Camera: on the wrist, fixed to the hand. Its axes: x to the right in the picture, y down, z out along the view.
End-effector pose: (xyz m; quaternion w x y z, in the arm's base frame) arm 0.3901 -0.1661 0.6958 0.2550 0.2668 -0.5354 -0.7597
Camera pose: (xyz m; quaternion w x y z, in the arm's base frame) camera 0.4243 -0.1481 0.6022 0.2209 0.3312 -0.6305 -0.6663
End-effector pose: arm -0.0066 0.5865 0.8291 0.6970 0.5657 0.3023 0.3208
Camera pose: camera -0.0416 0.5755 0.7348 0.5994 0.6487 0.3744 0.2823
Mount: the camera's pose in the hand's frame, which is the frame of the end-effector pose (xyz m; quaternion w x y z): -0.0246 -0.0907 -0.0376 0.9885 0.1478 0.0313 -0.0112
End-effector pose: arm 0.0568 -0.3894 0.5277 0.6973 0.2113 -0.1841 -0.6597
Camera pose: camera -0.0010 -0.3666 0.4478 0.6564 0.3346 -0.2553 -0.6261
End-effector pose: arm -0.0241 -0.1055 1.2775 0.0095 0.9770 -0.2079 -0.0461
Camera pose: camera -0.0062 -0.0127 1.3136 0.1290 -0.9709 0.2011 -0.0156
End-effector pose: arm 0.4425 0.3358 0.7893 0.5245 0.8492 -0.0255 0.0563
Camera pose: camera 0.4248 0.4097 0.7224 0.3944 0.9154 0.0090 0.0801
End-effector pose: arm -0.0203 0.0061 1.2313 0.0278 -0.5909 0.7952 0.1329
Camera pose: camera 0.0772 -0.0043 1.2563 0.0914 -0.5931 0.7999 -0.0050
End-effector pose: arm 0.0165 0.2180 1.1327 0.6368 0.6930 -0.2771 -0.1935
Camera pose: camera 0.0334 0.2659 1.0451 0.5335 0.7883 -0.2748 -0.1358
